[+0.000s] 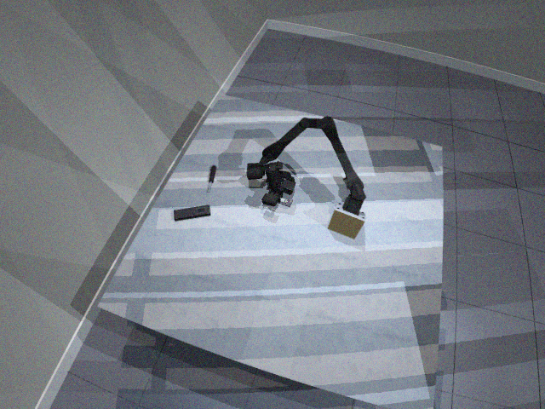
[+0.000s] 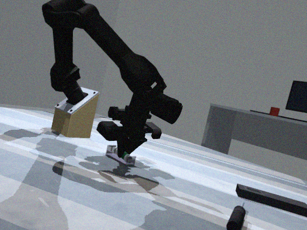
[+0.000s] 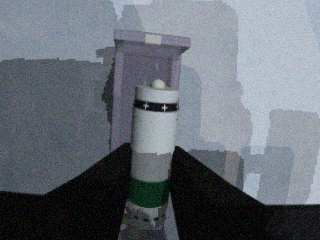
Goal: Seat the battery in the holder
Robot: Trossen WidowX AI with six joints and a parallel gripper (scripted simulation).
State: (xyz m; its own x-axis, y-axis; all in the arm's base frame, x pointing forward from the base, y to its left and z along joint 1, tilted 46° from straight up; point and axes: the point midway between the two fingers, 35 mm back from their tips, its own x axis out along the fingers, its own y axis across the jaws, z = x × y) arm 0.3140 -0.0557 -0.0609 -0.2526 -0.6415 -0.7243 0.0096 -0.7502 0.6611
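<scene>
Now: gripper tip 10 mm below the battery. From my gripper tip the other things lie so: black bar: 330 mm ahead, 230 mm to the left.
</scene>
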